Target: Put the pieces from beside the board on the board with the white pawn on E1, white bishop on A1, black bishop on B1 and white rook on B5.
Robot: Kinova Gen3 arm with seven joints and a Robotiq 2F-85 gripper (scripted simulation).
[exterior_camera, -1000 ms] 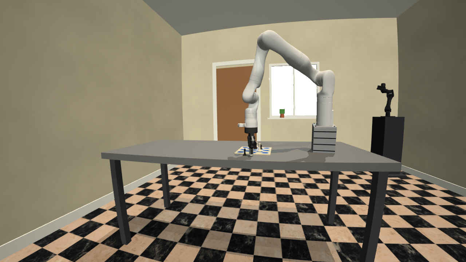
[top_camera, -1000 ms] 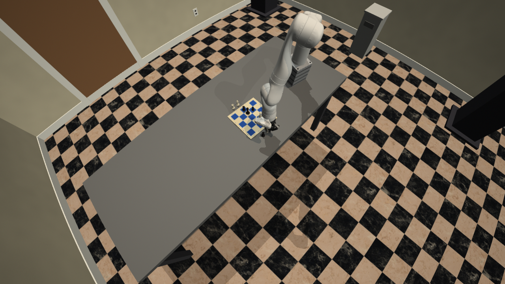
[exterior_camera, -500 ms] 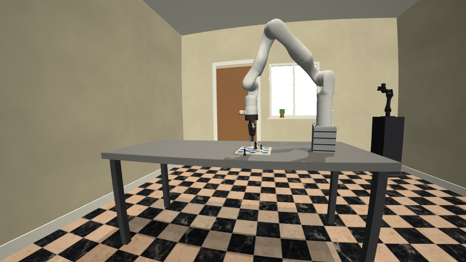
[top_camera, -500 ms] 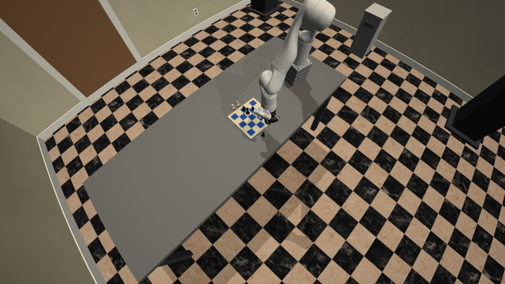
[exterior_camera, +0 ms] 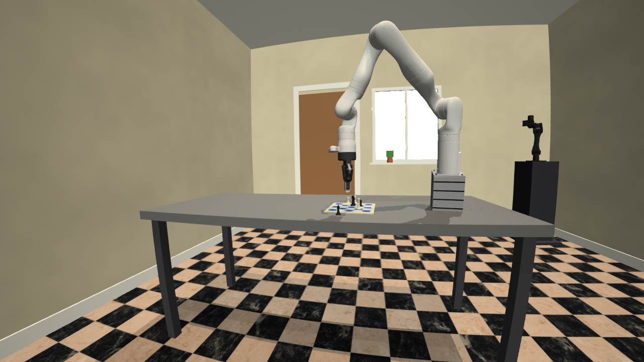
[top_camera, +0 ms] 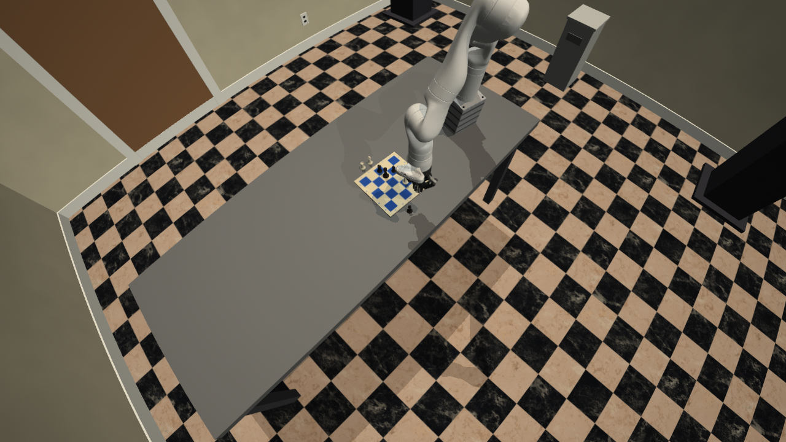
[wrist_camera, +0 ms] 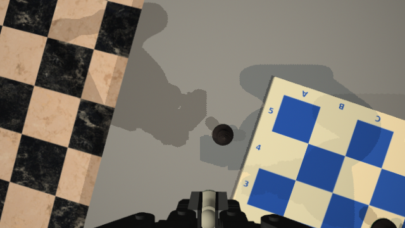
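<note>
Right now my hand is 170 mm to the left of the black pawn, 100 mm above it and 50 mm past it. From my hand the other things lie so: tall white piece 100 mm to the right, 90 mm below, 40 mm behind; white pawn 10 mm below; black bishop 100 mm below, 40 mm ahead.
</note>
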